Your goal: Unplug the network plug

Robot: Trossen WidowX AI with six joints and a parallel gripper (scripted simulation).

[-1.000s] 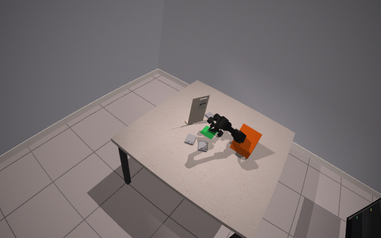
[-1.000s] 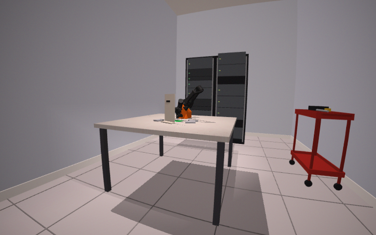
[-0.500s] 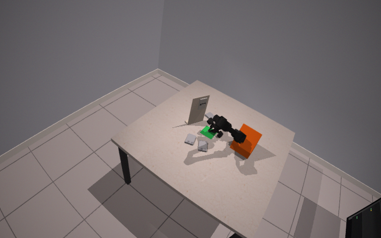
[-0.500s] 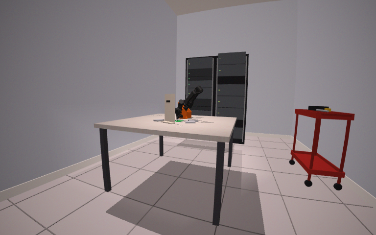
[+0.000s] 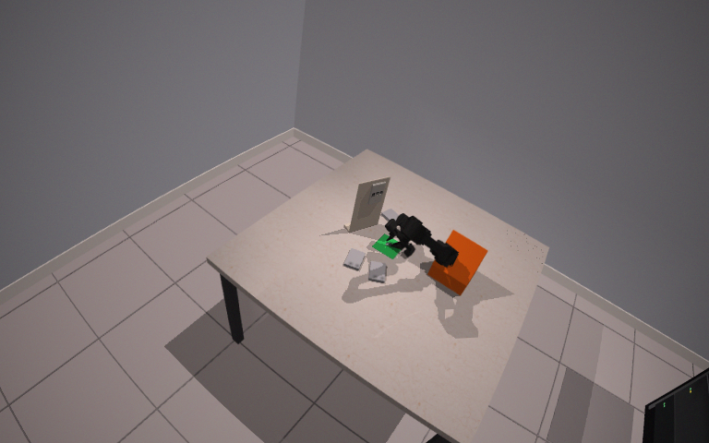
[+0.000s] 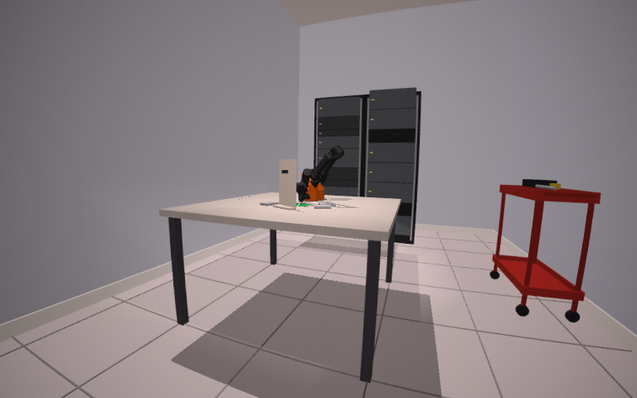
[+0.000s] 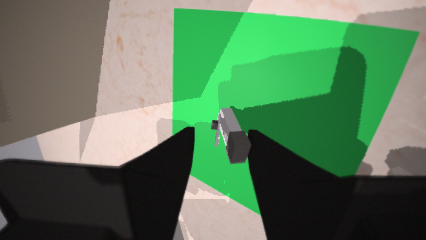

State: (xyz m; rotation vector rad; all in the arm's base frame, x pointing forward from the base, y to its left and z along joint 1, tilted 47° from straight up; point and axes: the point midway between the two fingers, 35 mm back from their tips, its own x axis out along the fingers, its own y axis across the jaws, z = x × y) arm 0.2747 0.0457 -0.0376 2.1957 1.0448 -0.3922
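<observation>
Now: gripper tip right at the pale grey network plug. Also, from my gripper tip: cream upright panel (150 mm ahead, 120 mm above, 40 mm to the right); then green marked square (20 mm below, 10 mm behind).
</observation>
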